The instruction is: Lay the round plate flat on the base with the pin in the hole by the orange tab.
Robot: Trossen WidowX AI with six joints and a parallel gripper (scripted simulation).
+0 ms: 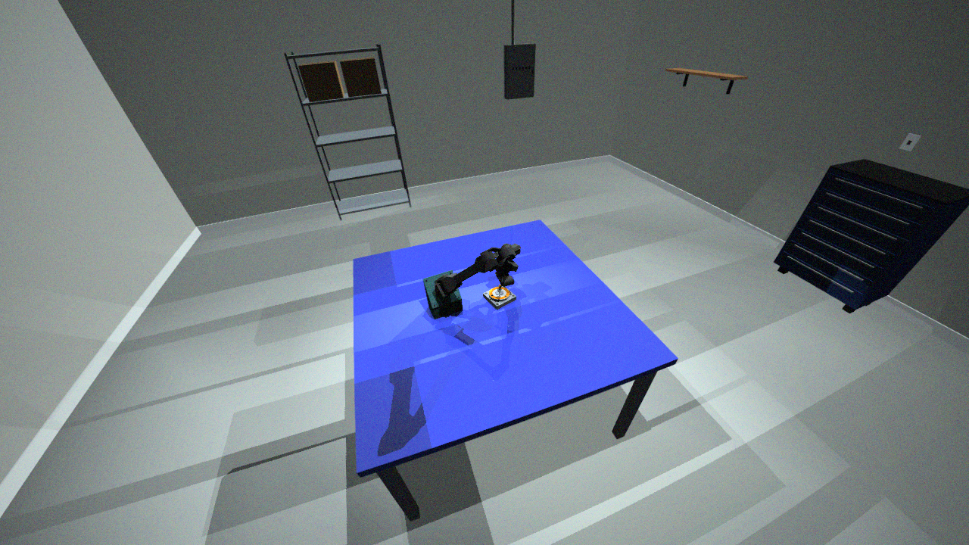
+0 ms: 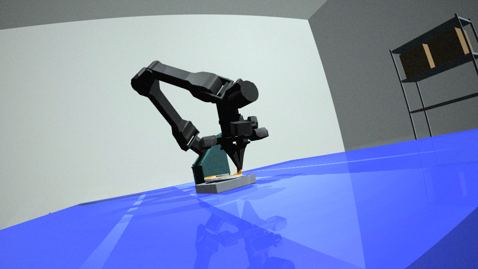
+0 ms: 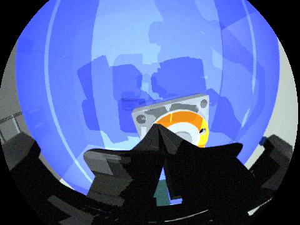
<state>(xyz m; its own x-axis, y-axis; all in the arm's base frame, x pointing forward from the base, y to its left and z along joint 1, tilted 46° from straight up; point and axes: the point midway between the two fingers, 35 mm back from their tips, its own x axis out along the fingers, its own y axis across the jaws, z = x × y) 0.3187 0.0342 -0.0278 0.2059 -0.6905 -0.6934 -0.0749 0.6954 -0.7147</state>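
Now: the round plate 20 mm to the right of my gripper tip, 20 mm behind it and 10 mm below it. Round my gripper tip: grey square base 40 mm to the right, 30 mm behind, 20 mm below.
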